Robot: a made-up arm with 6 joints.
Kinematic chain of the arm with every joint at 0, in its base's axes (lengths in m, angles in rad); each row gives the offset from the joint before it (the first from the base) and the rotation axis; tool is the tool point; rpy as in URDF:
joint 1: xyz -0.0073 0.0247 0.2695 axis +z
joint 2: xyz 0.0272 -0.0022 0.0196 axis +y
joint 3: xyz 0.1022 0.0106 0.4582 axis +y
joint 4: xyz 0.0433 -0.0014 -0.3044 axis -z
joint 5: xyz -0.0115 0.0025 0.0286 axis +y
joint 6: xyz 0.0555 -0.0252 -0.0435 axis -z
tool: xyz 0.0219 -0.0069 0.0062 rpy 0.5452 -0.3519 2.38
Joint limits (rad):
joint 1: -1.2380..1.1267
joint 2: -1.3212..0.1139
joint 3: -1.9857..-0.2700
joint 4: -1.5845..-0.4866
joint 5: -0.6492..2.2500
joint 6: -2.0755..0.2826
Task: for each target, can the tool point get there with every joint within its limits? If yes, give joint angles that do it. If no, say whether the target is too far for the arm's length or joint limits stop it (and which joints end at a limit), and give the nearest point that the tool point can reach.
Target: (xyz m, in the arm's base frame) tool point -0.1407 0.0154 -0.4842
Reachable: no: joint limits stop it (at a limit: joint 1, joint 2, joint 3, joint 4) | nearest point 0.0403 -0.2168 0.3849 | short by 0.918 m
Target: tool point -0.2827 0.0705 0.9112
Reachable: yes | joints -0.0422 -1.0387 -1.5758 -0.6971 -0.3964 -0.1057
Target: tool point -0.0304 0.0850 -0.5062
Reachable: no: joint limits stop it (at a limit: joint 1, joint 2, joint 3, joint 4) | nearest point 0.1245 0.2430 0.3820 | short by 0.915 m
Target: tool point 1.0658 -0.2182 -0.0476
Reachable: no: too far | nearest point 0.4435 -0.0773 0.4939 | short by 0.837 m
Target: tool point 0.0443 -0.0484 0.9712
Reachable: yes | joints -0.7097 -0.6232 -1.6790 -0.8859 1.3735 -1.3503
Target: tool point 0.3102 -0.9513 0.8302
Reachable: no: too far | nearest point 0.1653 -0.4949 0.7750 | short by 0.482 m
